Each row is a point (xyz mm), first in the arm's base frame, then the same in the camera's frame.
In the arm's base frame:
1: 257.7 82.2 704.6
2: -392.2 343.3 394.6
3: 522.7 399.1 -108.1
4: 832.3 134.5 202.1
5: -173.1 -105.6 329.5
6: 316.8 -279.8 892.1
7: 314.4 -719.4 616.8
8: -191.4 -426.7 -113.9
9: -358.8 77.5 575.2
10: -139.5 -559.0 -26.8
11: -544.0 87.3 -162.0
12: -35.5 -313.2 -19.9
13: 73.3 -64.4 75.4
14: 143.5 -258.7 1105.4
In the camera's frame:
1: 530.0 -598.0 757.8
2: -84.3 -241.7 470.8
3: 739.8 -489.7 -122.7
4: 1024.8 -767.4 199.4
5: 19.7 -734.5 470.5
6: 534.4 -928.4 1003.8
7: 396.7 -1393.0 818.7
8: -131.2 -1109.0 100.3
9: -84.6 -474.9 694.3
10: -97.7 -1234.1 205.3
11: -365.9 -540.0 -8.9
12: 57.5 -1022.8 154.9
13: 230.5 -795.5 189.7
14: 402.0 -832.0 1225.5

